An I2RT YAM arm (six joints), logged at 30 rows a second.
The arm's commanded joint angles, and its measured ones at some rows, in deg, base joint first. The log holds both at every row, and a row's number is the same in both.
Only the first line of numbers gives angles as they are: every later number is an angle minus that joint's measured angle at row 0.
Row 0, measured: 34.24, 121.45, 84.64, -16.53, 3.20, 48.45
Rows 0 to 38, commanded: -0.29, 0.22, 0.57, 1.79, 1.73, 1.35; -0.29, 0.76, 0.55, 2.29, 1.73, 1.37; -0.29, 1.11, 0.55, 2.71, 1.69, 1.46; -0.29, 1.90, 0.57, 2.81, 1.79, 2.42; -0.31, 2.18, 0.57, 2.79, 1.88, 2.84; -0.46, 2.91, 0.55, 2.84, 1.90, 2.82; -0.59, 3.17, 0.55, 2.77, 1.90, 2.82; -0.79, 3.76, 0.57, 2.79, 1.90, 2.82; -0.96, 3.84, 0.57, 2.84, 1.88, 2.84; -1.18, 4.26, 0.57, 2.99, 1.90, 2.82; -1.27, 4.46, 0.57, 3.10, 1.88, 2.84; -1.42, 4.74, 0.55, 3.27, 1.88, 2.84; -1.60, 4.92, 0.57, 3.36, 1.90, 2.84; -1.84, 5.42, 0.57, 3.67, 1.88, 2.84; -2.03, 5.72, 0.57, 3.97, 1.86, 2.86; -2.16, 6.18, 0.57, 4.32, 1.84, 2.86; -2.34, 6.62, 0.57, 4.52, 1.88, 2.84; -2.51, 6.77, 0.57, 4.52, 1.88, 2.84; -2.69, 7.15, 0.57, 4.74, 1.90, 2.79; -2.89, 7.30, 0.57, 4.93, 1.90, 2.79; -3.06, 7.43, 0.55, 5.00, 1.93, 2.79; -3.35, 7.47, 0.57, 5.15, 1.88, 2.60; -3.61, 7.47, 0.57, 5.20, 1.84, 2.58; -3.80, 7.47, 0.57, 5.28, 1.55, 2.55; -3.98, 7.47, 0.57, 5.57, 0.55, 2.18; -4.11, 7.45, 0.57, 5.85, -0.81, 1.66; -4.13, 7.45, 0.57, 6.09, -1.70, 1.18; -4.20, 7.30, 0.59, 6.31, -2.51, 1.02; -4.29, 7.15, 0.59, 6.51, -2.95, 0.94; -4.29, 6.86, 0.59, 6.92, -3.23, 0.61; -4.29, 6.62, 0.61, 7.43, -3.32, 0.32; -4.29, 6.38, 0.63, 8.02, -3.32, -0.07; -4.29, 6.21, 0.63, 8.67, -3.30, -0.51; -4.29, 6.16, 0.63, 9.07, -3.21, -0.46; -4.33, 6.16, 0.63, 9.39, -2.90, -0.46; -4.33, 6.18, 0.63, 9.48, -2.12, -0.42; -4.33, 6.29, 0.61, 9.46, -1.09, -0.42; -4.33, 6.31, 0.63, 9.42, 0.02, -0.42; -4.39, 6.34, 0.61, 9.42, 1.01, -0.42
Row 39, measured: -4.15, 5.53, 0.07, 9.04, -1.81, 0.37
